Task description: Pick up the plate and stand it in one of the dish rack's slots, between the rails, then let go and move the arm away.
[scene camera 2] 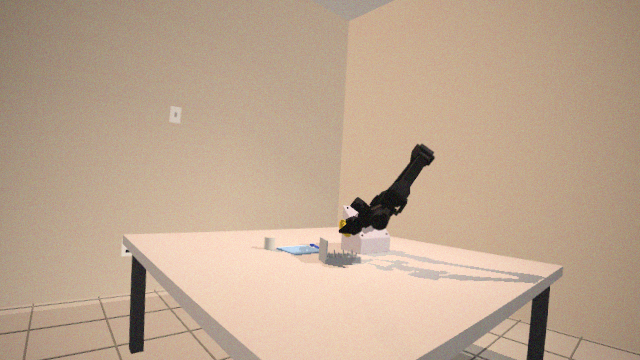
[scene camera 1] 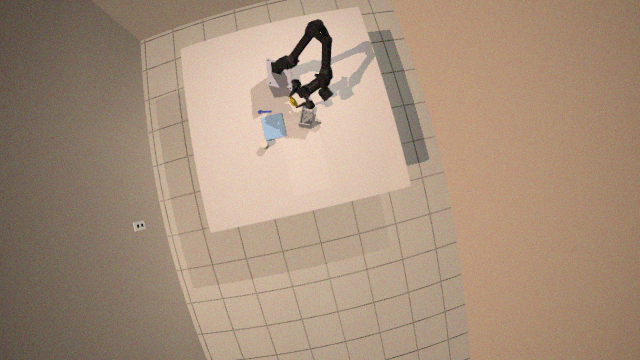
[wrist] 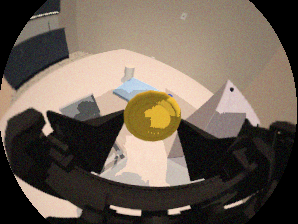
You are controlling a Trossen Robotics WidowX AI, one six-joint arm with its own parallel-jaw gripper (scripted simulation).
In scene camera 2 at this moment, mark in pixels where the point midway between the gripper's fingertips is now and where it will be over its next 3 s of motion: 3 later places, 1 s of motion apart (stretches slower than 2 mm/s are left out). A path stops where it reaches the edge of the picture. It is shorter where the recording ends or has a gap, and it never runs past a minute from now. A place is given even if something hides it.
My gripper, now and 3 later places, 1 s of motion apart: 343, 229; 348, 233; 356, 237; 347, 242
